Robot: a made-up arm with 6 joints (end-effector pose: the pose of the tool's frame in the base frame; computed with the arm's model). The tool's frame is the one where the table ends. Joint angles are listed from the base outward.
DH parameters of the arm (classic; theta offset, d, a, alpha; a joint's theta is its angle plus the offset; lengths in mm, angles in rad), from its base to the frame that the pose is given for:
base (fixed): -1.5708 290 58 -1.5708
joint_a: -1.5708 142 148 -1.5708
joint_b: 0 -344 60 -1.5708
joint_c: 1.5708 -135 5 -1.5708
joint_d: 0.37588 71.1 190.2 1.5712
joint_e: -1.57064 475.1 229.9 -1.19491
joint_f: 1.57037 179.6 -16 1.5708
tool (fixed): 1.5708 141 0 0
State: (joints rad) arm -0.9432 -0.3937 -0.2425 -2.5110 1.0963 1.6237
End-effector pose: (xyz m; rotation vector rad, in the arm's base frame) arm -0.0147 -0.2180 0.4334 1.3816 -2.1808 -1.2507
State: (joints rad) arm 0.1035 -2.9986 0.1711 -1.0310 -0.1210 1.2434
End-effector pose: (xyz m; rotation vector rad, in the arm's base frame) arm 0.6028 0.3728 0.2527 -1.6890 -0.5802 0.2534
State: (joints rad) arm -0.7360 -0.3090 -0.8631 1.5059 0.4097 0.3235
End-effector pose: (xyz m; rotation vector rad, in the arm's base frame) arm 1.0098 0.4786 0.2623 0.6266 0.5554 -0.2410
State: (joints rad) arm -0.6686 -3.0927 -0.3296 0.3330 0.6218 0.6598
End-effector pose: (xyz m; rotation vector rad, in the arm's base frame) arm 0.0252 0.5740 -0.5292 -1.6825 -1.6689 1.4503
